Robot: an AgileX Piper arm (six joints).
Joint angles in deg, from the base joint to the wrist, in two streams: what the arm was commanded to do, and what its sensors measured. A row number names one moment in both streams.
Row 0, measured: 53.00, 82.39, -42.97, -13.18, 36.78, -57.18
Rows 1 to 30, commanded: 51.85, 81.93, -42.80, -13.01, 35.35, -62.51; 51.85, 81.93, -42.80, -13.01, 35.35, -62.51; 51.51, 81.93, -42.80, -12.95, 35.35, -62.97; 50.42, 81.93, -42.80, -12.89, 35.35, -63.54; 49.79, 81.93, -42.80, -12.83, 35.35, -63.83; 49.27, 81.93, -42.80, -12.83, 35.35, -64.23; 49.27, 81.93, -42.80, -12.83, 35.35, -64.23; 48.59, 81.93, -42.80, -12.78, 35.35, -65.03; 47.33, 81.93, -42.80, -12.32, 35.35, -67.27; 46.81, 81.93, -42.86, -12.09, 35.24, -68.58; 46.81, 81.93, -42.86, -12.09, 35.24, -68.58; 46.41, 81.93, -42.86, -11.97, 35.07, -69.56; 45.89, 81.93, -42.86, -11.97, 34.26, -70.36; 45.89, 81.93, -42.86, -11.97, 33.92, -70.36; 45.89, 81.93, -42.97, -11.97, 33.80, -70.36; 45.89, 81.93, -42.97, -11.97, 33.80, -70.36; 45.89, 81.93, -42.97, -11.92, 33.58, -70.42; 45.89, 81.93, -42.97, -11.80, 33.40, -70.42; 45.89, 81.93, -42.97, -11.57, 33.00, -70.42; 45.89, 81.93, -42.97, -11.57, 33.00, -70.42; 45.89, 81.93, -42.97, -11.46, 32.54, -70.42; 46.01, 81.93, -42.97, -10.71, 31.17, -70.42; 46.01, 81.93, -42.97, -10.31, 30.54, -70.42; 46.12, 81.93, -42.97, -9.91, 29.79, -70.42; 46.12, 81.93, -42.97, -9.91, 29.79, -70.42; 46.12, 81.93, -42.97, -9.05, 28.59, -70.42; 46.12, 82.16, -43.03, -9.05, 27.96, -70.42; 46.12, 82.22, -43.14, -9.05, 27.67, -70.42; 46.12, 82.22, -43.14, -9.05, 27.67, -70.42; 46.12, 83.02, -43.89, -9.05, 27.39, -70.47
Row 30, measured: 46.24, 82.45, -42.97, -9.05, 29.62, -69.84
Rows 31 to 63, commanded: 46.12, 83.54, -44.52, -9.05, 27.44, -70.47; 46.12, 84.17, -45.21, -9.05, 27.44, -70.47; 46.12, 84.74, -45.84, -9.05, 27.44, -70.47; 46.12, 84.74, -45.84, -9.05, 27.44, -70.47; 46.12, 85.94, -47.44, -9.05, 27.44, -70.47; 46.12, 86.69, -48.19, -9.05, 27.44, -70.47; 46.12, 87.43, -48.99, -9.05, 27.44, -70.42; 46.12, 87.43, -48.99, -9.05, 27.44, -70.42; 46.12, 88.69, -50.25, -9.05, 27.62, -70.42; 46.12, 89.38, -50.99, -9.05, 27.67, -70.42; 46.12, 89.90, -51.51, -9.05, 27.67, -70.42; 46.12, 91.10, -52.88, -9.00, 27.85, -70.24; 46.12, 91.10, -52.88, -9.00, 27.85, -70.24; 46.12, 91.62, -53.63, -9.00, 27.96, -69.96; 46.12, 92.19, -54.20, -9.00, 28.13, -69.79; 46.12, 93.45, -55.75, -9.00, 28.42, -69.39; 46.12, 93.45, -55.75, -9.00, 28.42, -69.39; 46.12, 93.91, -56.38, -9.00, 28.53, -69.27; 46.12, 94.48, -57.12, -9.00, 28.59, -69.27; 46.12, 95.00, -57.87, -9.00, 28.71, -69.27; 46.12, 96.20, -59.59, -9.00, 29.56, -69.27; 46.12, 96.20, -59.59, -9.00, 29.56, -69.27; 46.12, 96.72, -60.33, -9.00, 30.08, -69.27; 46.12, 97.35, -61.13, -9.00, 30.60, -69.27; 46.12, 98.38, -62.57, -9.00, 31.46, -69.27; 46.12, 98.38, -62.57, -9.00, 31.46, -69.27; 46.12, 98.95, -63.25, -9.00, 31.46, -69.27; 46.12, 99.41, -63.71, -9.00, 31.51, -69.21; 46.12, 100.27, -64.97, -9.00, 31.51, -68.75; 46.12, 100.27, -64.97, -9.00, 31.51, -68.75; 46.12, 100.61, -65.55, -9.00, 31.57, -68.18; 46.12, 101.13, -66.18, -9.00, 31.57, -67.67; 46.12, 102.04, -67.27, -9.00, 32.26, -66.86
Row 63, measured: 46.24, 101.13, -65.37, -8.77, 32.66, -68.24
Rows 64 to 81, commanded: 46.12, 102.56, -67.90, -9.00, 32.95, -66.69; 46.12, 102.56, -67.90, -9.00, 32.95, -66.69; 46.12, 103.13, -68.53, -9.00, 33.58, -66.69; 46.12, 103.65, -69.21, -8.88, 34.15, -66.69; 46.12, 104.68, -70.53, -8.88, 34.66, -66.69; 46.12, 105.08, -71.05, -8.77, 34.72, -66.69; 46.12, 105.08, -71.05, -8.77, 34.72, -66.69; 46.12, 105.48, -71.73, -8.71, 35.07, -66.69; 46.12, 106.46, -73.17, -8.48, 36.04, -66.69; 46.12, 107.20, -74.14, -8.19, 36.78, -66.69; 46.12, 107.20, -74.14, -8.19, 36.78, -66.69; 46.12, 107.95, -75.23, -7.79, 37.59, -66.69; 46.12, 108.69, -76.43, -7.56, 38.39, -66.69; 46.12, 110.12, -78.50, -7.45, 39.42, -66.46; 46.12, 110.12, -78.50, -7.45, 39.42, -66.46; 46.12, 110.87, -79.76, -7.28, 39.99, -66.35; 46.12, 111.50, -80.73, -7.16, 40.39, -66.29; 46.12, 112.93, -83.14, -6.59, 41.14, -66.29
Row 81, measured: 46.24, 111.55, -79.81, -7.22, 40.85, -66.75
